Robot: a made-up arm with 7 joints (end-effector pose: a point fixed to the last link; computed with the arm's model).
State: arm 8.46 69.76 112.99 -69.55 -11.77 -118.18 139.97
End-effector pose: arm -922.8 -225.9 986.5 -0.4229 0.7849 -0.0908 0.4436
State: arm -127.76 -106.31 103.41 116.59 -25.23 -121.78 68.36
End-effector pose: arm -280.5 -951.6 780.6 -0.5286 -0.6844 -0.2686 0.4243
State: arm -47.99 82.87 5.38 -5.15 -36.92 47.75 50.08
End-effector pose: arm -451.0 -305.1 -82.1 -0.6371 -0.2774 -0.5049 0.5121
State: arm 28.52 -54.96 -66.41 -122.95 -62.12 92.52 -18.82
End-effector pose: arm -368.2 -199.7 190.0 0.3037 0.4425 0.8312 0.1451
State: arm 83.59 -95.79 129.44 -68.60 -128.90 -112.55 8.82
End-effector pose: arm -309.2 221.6 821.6 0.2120 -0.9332 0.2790 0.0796
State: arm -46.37 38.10 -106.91 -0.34 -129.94 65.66 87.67
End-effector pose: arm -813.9 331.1 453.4 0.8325 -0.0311 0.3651 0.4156
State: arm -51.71 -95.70 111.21 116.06 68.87 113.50 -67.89
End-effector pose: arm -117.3 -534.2 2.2 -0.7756 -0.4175 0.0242 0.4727
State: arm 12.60 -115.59 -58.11 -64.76 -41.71 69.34 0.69
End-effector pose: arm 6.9 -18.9 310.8 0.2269 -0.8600 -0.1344 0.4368
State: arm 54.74 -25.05 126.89 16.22 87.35 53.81 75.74
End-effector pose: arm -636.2 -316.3 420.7 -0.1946 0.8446 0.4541 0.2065
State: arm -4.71 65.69 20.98 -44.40 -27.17 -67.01 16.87
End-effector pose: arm 419.7 561.2 268.3 0.6636 0.0817 -0.6168 0.4153
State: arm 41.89 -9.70 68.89 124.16 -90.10 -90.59 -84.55
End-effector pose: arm -828.8 269.2 -711.7 0.1402 0.4137 0.1921 0.8788
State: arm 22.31 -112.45 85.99 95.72 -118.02 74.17 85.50
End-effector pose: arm -556.5 311.4 -323.0 0.5817 -0.3501 0.6695 0.3014
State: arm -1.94 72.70 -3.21 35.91 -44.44 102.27 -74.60
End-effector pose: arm -530.4 -269.3 528.5 -0.0651 -0.7888 -0.5924 0.1507
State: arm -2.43 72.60 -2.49 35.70 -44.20 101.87 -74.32
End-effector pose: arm -531.7 -269.0 523.2 -0.0627 -0.7889 -0.5930 0.1486
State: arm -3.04 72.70 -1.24 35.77 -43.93 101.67 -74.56
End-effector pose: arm -536.1 -267.3 518.6 -0.0532 -0.7907 -0.5933 0.1409
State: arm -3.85 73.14 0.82 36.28 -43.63 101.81 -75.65
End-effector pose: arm -545.6 -262.8 515.1 -0.0325 -0.7954 -0.5924 0.1241
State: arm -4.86 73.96 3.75 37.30 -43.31 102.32 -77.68
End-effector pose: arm -560.9 -255.5 512.2 0.0008 -0.8023 -0.5890 0.0973
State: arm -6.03 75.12 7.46 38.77 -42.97 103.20 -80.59
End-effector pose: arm -582.2 -245.2 509.0 0.0458 -0.8103 -0.5811 0.0612
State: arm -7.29 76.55 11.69 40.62 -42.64 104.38 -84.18
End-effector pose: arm -608.5 -232.4 504.2 0.0997 -0.8174 -0.5670 0.0188
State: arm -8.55 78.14 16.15 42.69 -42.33 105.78 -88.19
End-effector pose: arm -638.2 -217.8 496.7 -0.1585 0.8222 0.5461 0.0266
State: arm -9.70 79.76 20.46 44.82 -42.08 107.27 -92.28
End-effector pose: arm -668.6 -202.8 486.3 -0.2169 0.8234 0.5197 0.0704
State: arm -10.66 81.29 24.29 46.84 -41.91 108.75 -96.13
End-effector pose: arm -697.3 -188.4 474.1 -0.2698 0.8214 0.4905 0.1091
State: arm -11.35 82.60 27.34 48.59 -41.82 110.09 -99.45
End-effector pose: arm -721.7 -176.0 462.1 -0.3132 0.8174 0.4628 0.1399
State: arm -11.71 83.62 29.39 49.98 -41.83 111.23 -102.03
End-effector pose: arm -740.4 -166.1 453.2 -0.3443 0.8133 0.4403 0.1616
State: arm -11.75 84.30 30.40 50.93 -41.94 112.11 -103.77
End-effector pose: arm -752.9 -159.2 449.0 -0.3624 0.8105 0.4259 0.1746
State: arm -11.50 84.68 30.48 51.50 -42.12 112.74 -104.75
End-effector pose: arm -759.8 -155.0 449.9 -0.3690 0.8095 0.4196 0.1801
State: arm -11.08 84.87 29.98 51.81 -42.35 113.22 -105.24
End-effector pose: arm -763.2 -152.5 454.5 -0.3685 0.8100 0.4187 0.1811
